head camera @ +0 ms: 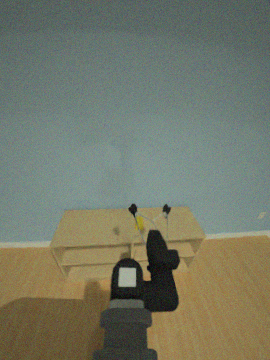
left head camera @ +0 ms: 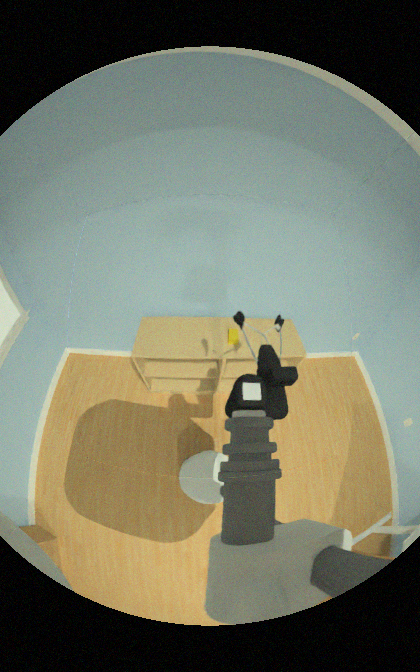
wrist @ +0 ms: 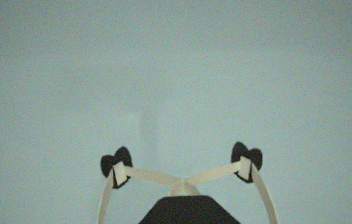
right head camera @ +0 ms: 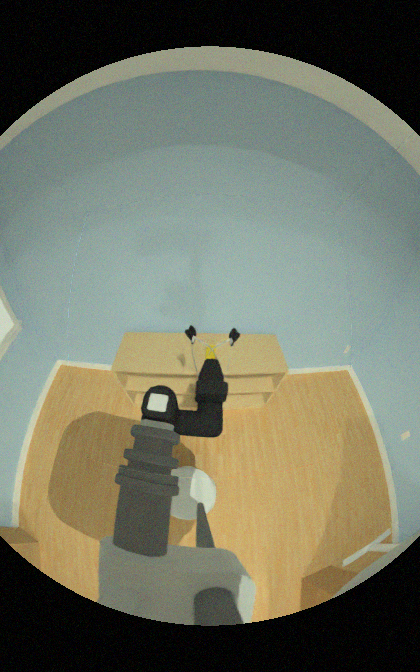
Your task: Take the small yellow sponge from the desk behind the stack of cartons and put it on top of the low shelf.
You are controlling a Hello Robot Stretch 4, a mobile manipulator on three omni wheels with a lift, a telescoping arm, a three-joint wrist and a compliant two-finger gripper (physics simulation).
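Frame: origin at the robot's base, x left, y back, z up, level; centimetres.
Seen in the pictures: gripper, between the fingertips: [head camera: 149, 205] [wrist: 181, 157].
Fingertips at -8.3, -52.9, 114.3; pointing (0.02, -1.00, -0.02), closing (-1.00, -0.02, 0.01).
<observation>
A point is followed by its place in that frame, as x, y, z.
The small yellow sponge [head camera: 140, 223] @[-10.2, -88.0, 62.8] [left head camera: 233, 336] [right head camera: 210, 351] lies on top of the low wooden shelf [head camera: 90, 225] @[31.7, -88.3, 58.2] [left head camera: 170, 337] [right head camera: 145, 352], right of its middle. My gripper [head camera: 150, 210] @[-8.3, -52.9, 114.3] [left head camera: 259, 321] [right head camera: 213, 335] [wrist: 181, 157] @[-8.3, -52.9, 114.3] is open, its fingers wide apart with nothing between them. It points forward toward the blue wall and shows in front of the shelf top in the head views; its height above the top is hard to tell. The sponge does not show in the wrist view. The desk and the stack of cartons cannot be made out in these views.
The blue wall [head camera: 135, 125] @[-2.6, -113.9, 134.9] [wrist: 175, 75] @[-6.8, -114.2, 131.4] rises behind the shelf. A round grey and white base [left head camera: 200, 477] [right head camera: 205, 492] shows on the wooden floor [left head camera: 125, 565] [right head camera: 280, 475] beside the arm. A brown box-like piece [right head camera: 325, 585] shows at the lower right of the right head view.
</observation>
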